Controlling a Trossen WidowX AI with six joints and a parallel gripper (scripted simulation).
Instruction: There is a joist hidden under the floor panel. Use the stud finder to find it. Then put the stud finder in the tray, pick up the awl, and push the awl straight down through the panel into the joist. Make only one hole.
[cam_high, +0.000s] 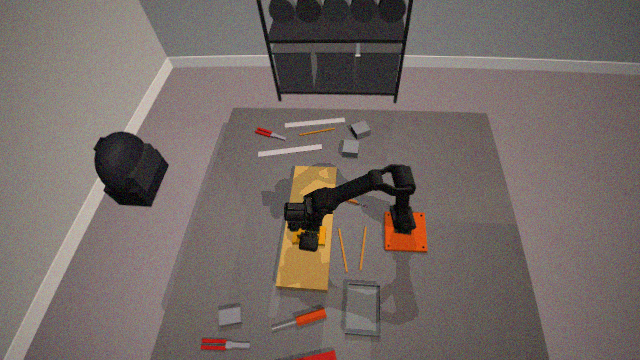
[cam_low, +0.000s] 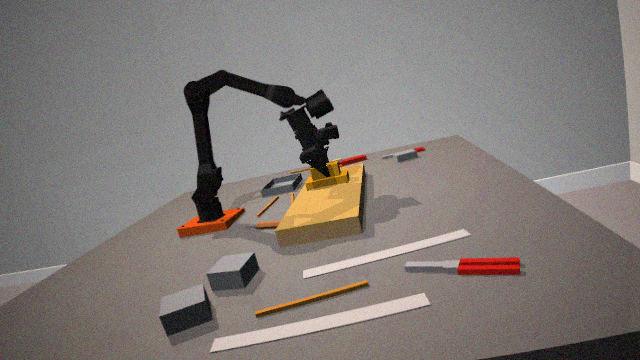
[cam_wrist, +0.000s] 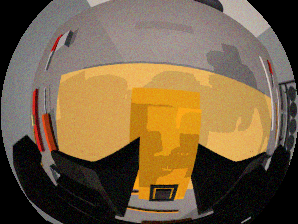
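My gripper tip is now 40 mm past the indicator window and 30 mm below it. Round my gripper tip: grey tray 250 mm behind, 210 mm to the left, 50 mm below; awl 150 mm behind, 200 mm to the right, 60 mm below; stud finder 20 mm behind, 20 mm above.
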